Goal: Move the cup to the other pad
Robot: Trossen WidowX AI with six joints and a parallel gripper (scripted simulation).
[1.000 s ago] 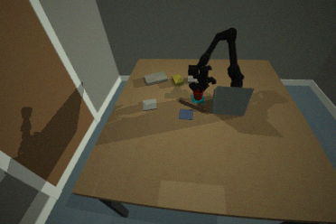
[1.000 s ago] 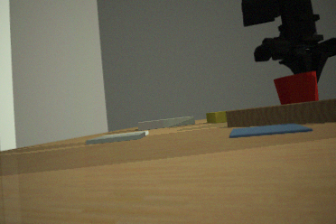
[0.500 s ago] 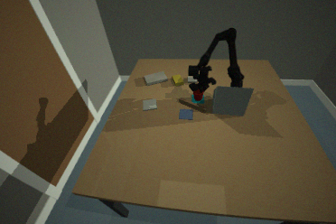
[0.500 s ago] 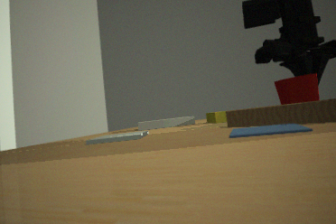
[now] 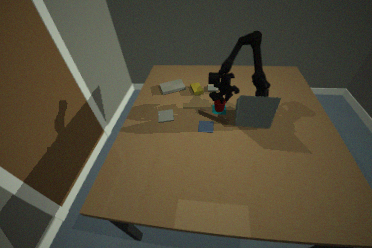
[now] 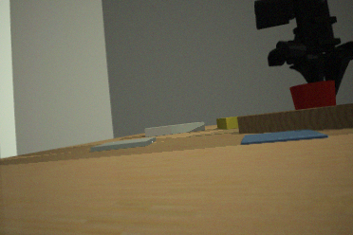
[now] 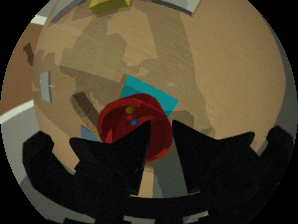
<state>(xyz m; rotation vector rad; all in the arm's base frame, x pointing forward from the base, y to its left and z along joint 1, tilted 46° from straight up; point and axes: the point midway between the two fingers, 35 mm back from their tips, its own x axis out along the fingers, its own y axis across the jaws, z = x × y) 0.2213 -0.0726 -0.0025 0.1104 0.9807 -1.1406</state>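
Right now the red cup is 2 cm ahead of my gripper tip, 1 cm to the left of it and 1 cm below it. Also, from my gripper tip: blue pad (8 cm ahead, 18 cm to the left, 5 cm below); low wooden wall (5 cm ahead, 10 cm to the left, 4 cm below); cyan pad (2 cm ahead, 2 cm to the left, 5 cm below).
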